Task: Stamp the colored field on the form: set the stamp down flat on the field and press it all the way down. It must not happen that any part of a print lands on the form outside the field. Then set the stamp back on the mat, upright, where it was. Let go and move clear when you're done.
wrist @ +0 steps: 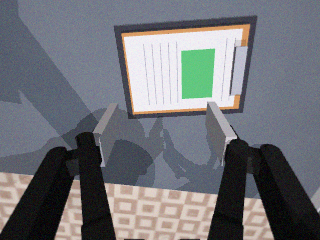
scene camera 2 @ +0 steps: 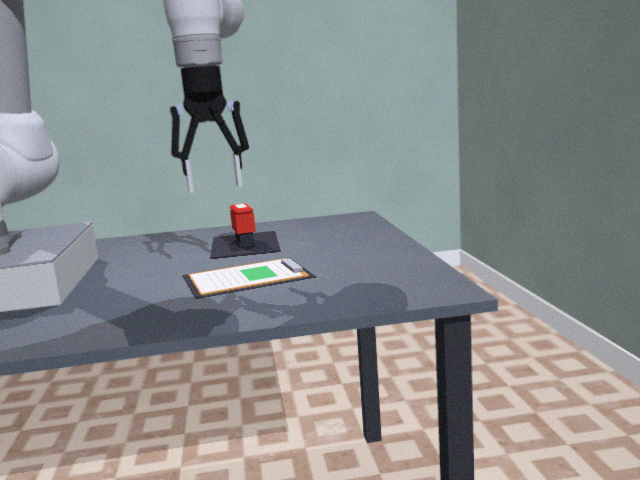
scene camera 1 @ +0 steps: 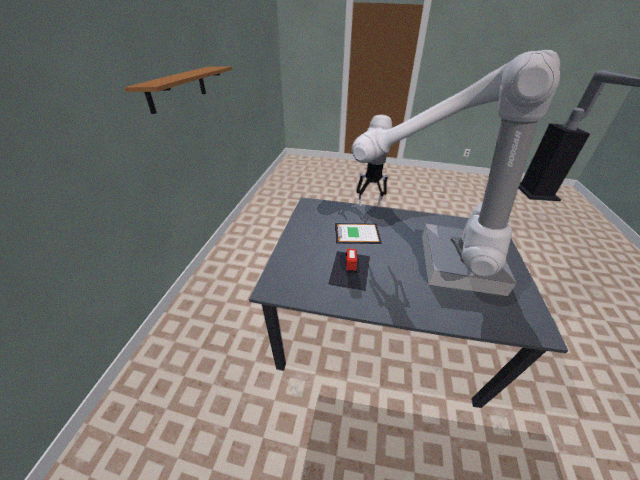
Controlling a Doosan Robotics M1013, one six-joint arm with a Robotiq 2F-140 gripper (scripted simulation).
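Labels:
Looking at a clipboard, I see that (scene camera 1: 345, 232) and (wrist: 220, 71) are the same spot on it.

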